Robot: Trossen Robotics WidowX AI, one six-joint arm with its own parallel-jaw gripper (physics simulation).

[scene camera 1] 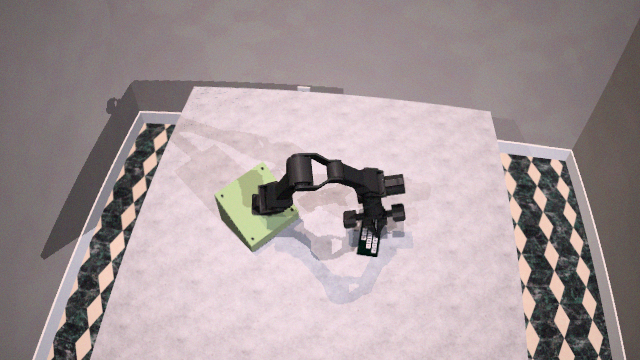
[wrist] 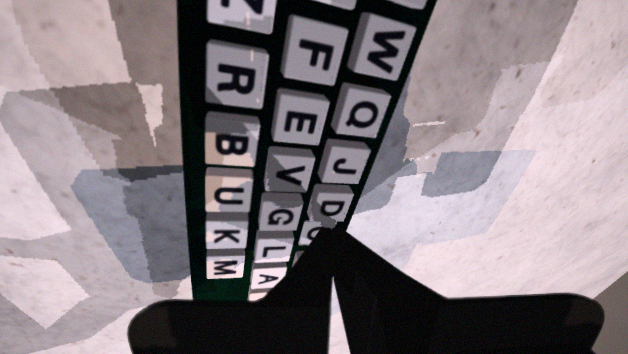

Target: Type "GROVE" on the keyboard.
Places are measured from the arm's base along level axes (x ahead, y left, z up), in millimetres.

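Pixels of known places: gripper, fingertip midpoint: [scene camera 1: 377, 236] [wrist: 330, 237]; arm's base, origin of the base link: [scene camera 1: 262, 205].
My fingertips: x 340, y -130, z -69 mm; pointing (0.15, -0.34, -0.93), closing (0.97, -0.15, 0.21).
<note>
Ahead of a thing's pixels: the offset from my fingertips to its top centre. Level surfaces: height alone.
The keyboard {3 mm up, 13 mm back, 35 mm left} [scene camera 1: 369, 245] [wrist: 194, 150] is a dark green board with rows of white lettered keys. In the wrist view its G key {3 mm up, 17 mm back, 22 mm left} [wrist: 280, 211], R key {3 mm up, 19 mm back, 71 mm left} [wrist: 237, 76], V key {3 mm up, 11 mm back, 39 mm left} [wrist: 290, 170] and E key {3 mm up, 5 mm back, 57 mm left} [wrist: 301, 118] show. The O key {1 mm down, 5 mm back, 4 mm left} [wrist: 311, 235] is partly hidden behind the fingers. My gripper [scene camera 1: 377, 233] [wrist: 330, 237] is shut and empty, with its black fingertips overlapping the lower edge of the D key {3 mm up, 1 mm ahead, 20 mm left} [wrist: 332, 202] beside the O key. I cannot tell whether they touch a key. In the scene view the gripper covers the keyboard's upper part.
The arm stands on a light green block [scene camera 1: 237, 195] to the left of the keyboard. Both rest on a pale stone table top {13 mm down} [scene camera 1: 300, 320]. Shadows of the arm fall across the table and the keys. Dark patterned floor strips run along both sides of the table.
</note>
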